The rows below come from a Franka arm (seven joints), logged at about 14 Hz.
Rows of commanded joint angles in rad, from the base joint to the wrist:
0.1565, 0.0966, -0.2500, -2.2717, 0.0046, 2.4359, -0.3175
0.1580, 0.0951, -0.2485, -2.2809, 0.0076, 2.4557, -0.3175
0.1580, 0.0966, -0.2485, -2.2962, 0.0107, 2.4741, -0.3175
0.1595, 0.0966, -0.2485, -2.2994, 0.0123, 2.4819, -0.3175
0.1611, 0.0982, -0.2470, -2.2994, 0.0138, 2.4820, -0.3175
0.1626, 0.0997, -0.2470, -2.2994, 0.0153, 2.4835, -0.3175
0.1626, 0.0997, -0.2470, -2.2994, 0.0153, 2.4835, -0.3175
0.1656, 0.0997, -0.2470, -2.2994, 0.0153, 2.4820, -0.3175
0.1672, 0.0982, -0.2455, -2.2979, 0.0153, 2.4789, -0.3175
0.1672, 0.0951, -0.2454, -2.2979, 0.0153, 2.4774, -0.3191
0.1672, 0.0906, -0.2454, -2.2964, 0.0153, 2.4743, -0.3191
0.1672, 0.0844, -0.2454, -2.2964, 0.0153, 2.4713, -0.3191
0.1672, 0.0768, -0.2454, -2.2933, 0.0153, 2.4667, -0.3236
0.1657, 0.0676, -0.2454, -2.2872, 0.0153, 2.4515, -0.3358
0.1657, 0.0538, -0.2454, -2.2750, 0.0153, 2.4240, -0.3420
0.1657, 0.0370, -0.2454, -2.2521, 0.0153, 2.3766, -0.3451
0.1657, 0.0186, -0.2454, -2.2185, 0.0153, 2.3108, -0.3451
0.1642, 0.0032, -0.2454, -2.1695, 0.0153, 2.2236, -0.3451
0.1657, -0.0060, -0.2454, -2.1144, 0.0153, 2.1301, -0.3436
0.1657, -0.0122, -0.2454, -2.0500, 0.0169, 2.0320, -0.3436
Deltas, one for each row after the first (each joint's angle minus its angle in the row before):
0.0015, -0.0015, 0.0015, -0.0092, 0.0030, 0.0198, 0.0000
0.0000, 0.0015, 0.0000, -0.0153, 0.0031, 0.0184, 0.0000
0.0015, 0.0000, 0.0000, -0.0032, 0.0016, 0.0078, 0.0000
0.0016, 0.0016, 0.0015, 0.0000, 0.0015, 0.0001, 0.0000
0.0015, 0.0015, 0.0000, 0.0000, 0.0015, 0.0015, 0.0000
0.0000, 0.0000, 0.0000, 0.0000, 0.0000, 0.0000, 0.0000
0.0030, 0.0000, 0.0000, 0.0000, 0.0000, -0.0015, 0.0000
0.0016, -0.0015, 0.0015, 0.0015, 0.0000, -0.0031, 0.0000
0.0000, -0.0031, 0.0001, 0.0000, 0.0000, -0.0015, -0.0016
0.0000, -0.0045, 0.0000, 0.0015, 0.0000, -0.0031, 0.0000
0.0000, -0.0062, 0.0000, 0.0000, 0.0000, -0.0030, 0.0000
0.0000, -0.0076, 0.0000, 0.0031, 0.0000, -0.0046, -0.0045
-0.0015, -0.0092, 0.0000, 0.0061, 0.0000, -0.0152, -0.0122
0.0000, -0.0138, 0.0000, 0.0122, 0.0000, -0.0275, -0.0062
0.0000, -0.0168, 0.0000, 0.0229, 0.0000, -0.0474, -0.0031
0.0000, -0.0184, 0.0000, 0.0336, 0.0000, -0.0658, 0.0000
-0.0015, -0.0154, 0.0000, 0.0490, 0.0000, -0.0872, 0.0000
0.0015, -0.0092, 0.0000, 0.0551, 0.0000, -0.0935, 0.0015
0.0000, -0.0062, 0.0000, 0.0644, 0.0016, -0.0981, 0.0000

